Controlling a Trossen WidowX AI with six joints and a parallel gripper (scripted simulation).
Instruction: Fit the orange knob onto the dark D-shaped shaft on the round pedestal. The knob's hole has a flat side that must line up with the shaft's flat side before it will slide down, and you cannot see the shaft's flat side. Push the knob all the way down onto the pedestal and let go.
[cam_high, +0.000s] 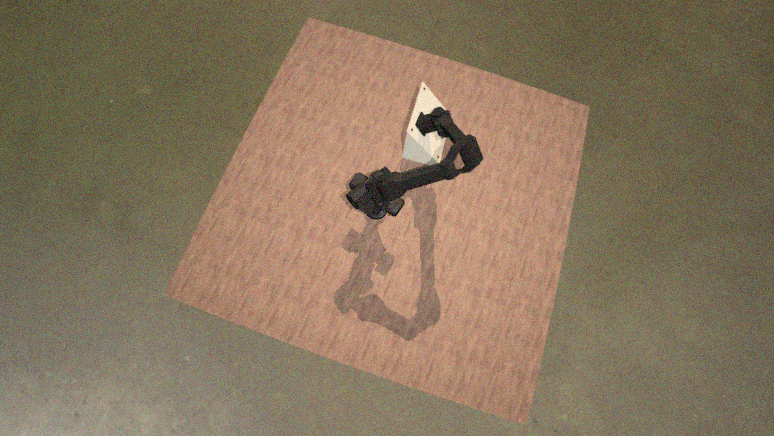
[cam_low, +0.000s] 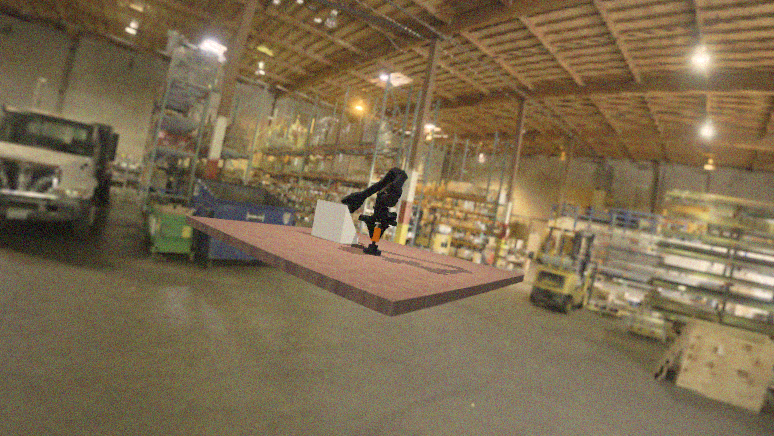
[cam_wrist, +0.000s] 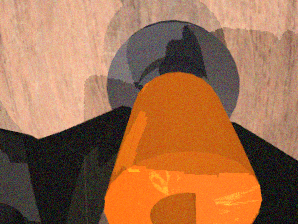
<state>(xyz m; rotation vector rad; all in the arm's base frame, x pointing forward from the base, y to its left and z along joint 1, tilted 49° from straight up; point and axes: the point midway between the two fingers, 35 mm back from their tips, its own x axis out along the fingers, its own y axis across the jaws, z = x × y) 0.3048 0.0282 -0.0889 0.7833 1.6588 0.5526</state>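
My gripper tip is now 2 cm below the orange knob. The rest, counted from my gripper tip: dark D-shaped shaft: 4 cm below.
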